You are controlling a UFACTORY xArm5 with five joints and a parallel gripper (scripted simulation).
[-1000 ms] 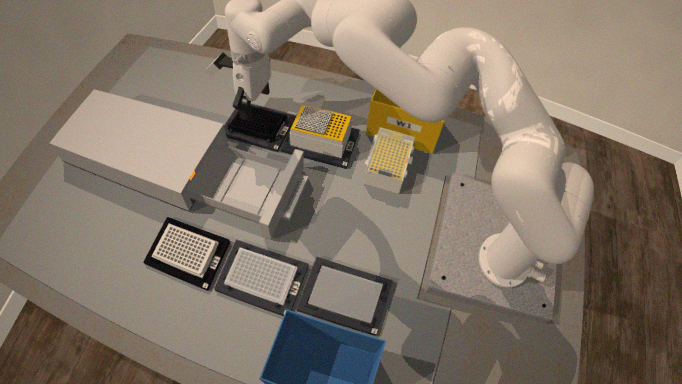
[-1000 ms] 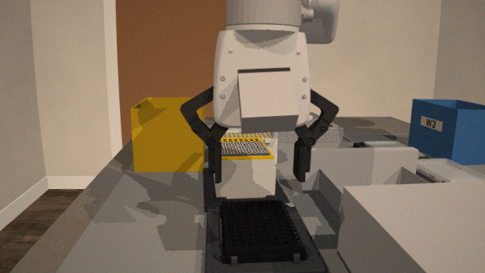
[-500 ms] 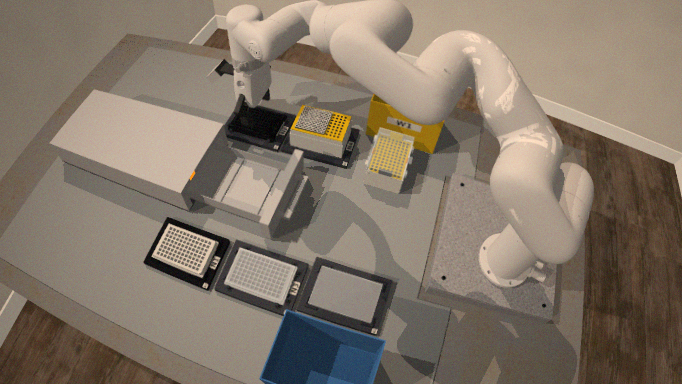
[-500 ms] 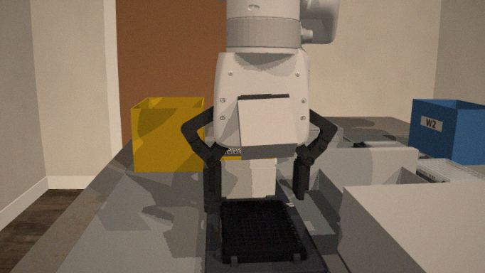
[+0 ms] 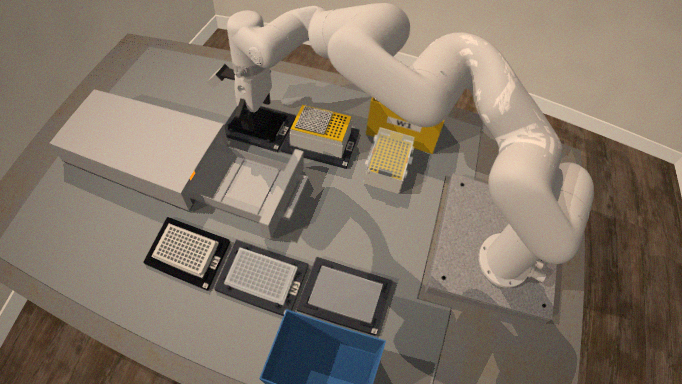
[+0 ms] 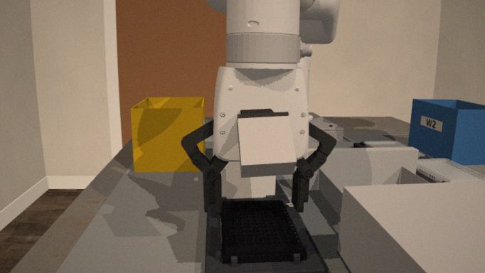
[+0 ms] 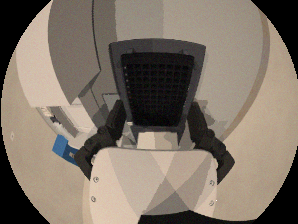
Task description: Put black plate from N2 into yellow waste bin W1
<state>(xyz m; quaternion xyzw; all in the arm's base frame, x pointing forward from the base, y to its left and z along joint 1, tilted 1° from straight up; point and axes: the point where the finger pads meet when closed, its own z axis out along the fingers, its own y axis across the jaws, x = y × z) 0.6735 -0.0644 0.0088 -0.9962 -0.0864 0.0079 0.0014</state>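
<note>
My hand is 3 cm above the black plate. Round my hand: work nest N2: 5 cm below; yellow-topped tip box: 17 cm behind, 4 cm to the right; drawer: 18 cm to the left, 6 cm behind, 3 cm below.
</note>
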